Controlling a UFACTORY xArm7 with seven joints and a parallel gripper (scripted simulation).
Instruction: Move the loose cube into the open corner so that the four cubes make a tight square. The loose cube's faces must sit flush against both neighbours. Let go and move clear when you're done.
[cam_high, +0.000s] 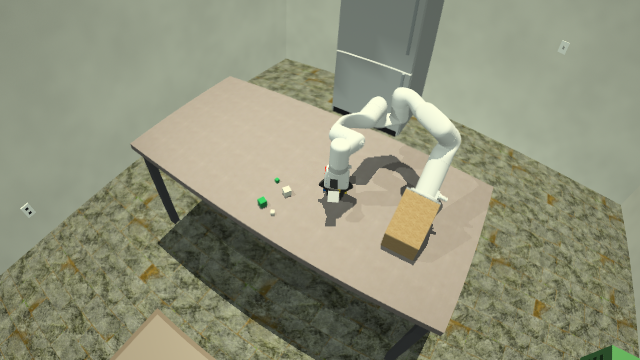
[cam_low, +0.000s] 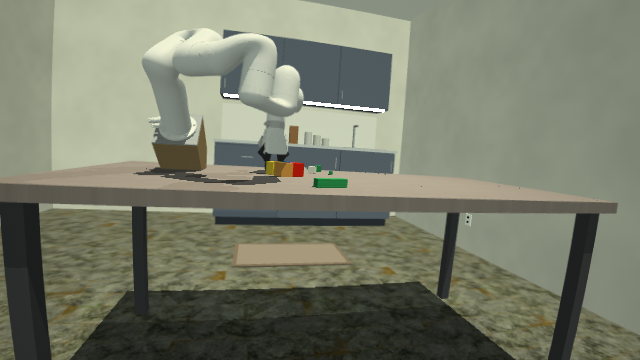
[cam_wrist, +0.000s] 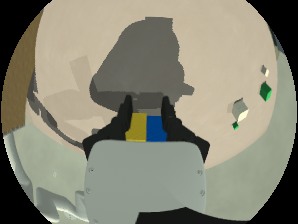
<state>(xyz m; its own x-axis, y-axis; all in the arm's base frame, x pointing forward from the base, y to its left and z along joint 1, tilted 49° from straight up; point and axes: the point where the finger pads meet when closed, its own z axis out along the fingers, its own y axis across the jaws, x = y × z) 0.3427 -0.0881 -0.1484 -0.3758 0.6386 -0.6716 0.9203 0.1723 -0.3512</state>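
Now: hand 60 mm to the left of the yellow cube. The rest, counted from my hand: red cube (90 mm to the right, 70 mm ahead); blue cube (50 mm to the right, 50 mm ahead); orange cube (110 mm to the right, 20 mm ahead).
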